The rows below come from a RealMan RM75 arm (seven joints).
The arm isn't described. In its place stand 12 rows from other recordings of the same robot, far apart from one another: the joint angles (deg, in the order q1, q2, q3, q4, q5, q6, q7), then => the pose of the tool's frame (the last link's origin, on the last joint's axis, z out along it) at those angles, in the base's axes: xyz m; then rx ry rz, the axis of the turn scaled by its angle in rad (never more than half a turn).
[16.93, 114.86, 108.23, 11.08, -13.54, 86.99, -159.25] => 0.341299 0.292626 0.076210 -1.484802 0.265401 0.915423
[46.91, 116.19, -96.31, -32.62, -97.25, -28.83, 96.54] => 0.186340 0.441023 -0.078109 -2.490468 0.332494 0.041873
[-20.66, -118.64, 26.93, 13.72, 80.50, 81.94, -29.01] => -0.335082 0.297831 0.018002 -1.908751 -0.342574 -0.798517
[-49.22, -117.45, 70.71, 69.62, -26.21, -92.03, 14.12] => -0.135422 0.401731 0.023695 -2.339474 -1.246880 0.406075
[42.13, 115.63, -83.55, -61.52, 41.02, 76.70, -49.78] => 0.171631 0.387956 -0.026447 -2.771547 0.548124 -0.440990
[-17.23, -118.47, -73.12, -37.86, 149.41, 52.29, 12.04] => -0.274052 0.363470 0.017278 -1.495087 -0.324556 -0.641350
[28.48, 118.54, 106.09, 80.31, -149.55, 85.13, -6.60] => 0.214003 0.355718 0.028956 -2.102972 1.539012 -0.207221
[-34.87, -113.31, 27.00, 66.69, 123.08, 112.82, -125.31] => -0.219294 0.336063 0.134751 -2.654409 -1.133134 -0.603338
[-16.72, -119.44, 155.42, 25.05, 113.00, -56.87, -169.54] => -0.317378 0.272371 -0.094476 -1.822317 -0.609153 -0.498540
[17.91, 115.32, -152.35, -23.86, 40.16, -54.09, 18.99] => 0.313570 0.269208 -0.097823 -2.092478 0.774150 0.680048
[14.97, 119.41, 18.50, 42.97, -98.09, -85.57, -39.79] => 0.238568 0.257682 -0.055335 -1.415188 0.248579 0.639854
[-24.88, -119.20, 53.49, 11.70, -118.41, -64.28, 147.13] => -0.326308 0.328672 -0.028432 -2.045751 -0.530013 -0.662121
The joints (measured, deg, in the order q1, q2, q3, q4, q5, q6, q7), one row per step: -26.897, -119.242, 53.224, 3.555, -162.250, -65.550, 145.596; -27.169, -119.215, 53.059, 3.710, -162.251, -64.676, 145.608; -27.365, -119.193, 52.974, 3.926, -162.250, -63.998, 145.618; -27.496, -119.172, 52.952, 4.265, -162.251, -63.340, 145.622; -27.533, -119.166, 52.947, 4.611, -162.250, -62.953, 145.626; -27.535, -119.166, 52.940, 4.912, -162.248, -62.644, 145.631; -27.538, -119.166, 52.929, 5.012, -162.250, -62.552, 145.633; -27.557, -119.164, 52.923, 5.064, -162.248, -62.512, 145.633; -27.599, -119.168, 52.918, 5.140, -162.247, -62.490, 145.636; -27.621, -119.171, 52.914, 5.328, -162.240, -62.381, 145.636; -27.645, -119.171, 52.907, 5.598, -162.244, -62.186, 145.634
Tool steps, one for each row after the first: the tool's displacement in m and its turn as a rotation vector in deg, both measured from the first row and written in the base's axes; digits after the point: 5 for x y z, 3 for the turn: -0.00019, 0.00224, -0.00007, -0.239, -0.053, 0.431; -0.00013, 0.00417, 0.00015, -0.399, -0.042, 0.691; -0.00001, 0.00605, 0.00070, -0.518, 0.033, 0.885; 0.00021, 0.00731, 0.00150, -0.505, 0.127, 0.933; 0.00030, 0.00820, 0.00219, -0.481, 0.209, 0.982; 0.00036, 0.00851, 0.00246, -0.458, 0.232, 0.993; 0.00050, 0.00878, 0.00262, -0.443, 0.247, 0.974; 0.00090, 0.00926, 0.00284, -0.406, 0.270, 0.900; 0.00128, 0.00994, 0.00336, -0.350, 0.325, 0.837; 0.00168, 0.01087, 0.00411, -0.278, 0.395, 0.794
